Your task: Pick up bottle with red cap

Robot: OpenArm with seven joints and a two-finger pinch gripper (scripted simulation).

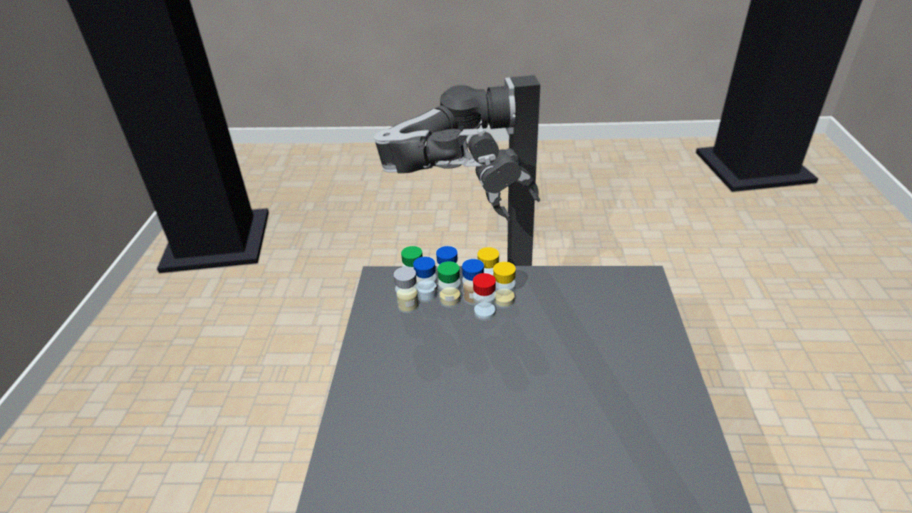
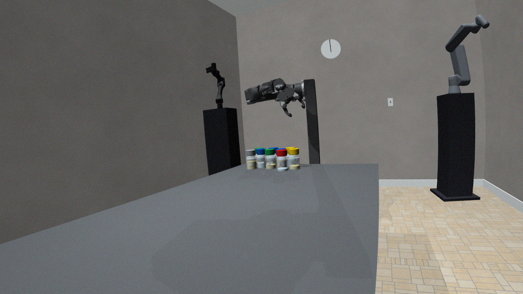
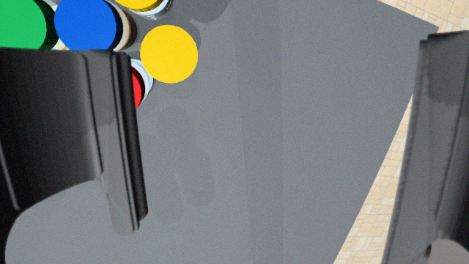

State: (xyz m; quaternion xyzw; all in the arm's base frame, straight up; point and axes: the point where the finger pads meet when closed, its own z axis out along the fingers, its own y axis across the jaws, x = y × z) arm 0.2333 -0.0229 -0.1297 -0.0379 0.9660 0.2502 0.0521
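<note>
Now: the yellow-capped bottle 240 mm below my hand, 30 mm to the right of it and 20 mm behind it. From my hand the other things lie so: green-capped bottle: 240 mm below, 170 mm to the right, 40 mm behind.
</note>
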